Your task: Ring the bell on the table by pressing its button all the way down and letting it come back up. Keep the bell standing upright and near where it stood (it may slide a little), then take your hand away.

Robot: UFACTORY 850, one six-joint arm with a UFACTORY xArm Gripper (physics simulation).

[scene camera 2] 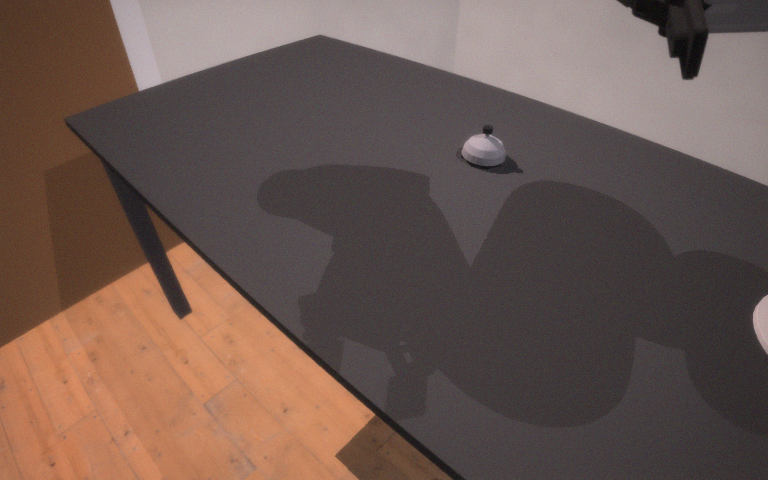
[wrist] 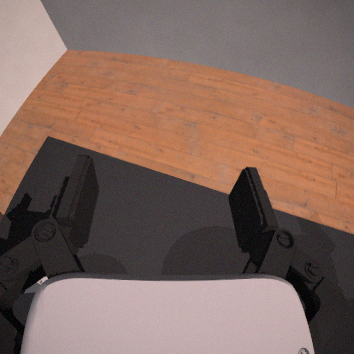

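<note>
A pale, dome-shaped bell (scene camera 2: 483, 150) with a black button (scene camera 2: 487, 130) on top stands upright on the dark table (scene camera 2: 317, 101) (wrist: 150, 200) in the scene view, toward the far long edge. The button stands up above the dome. My gripper (scene camera 2: 688, 66) (wrist: 167, 176) is open, its two black fingers wide apart with nothing between them in the wrist view. In the scene view it hangs high at the upper right, above and to the right of the bell and well apart from it. The bell cannot be made out in the wrist view.
The arm's large shadow lies across the table in front of the bell. A white rounded part (scene camera 2: 761, 323) shows at the right edge of the scene view. Wooden floor (scene camera 2: 141, 396) (wrist: 200, 115) lies beyond the table edges. A brown wall (scene camera 2: 50, 113) stands at the left.
</note>
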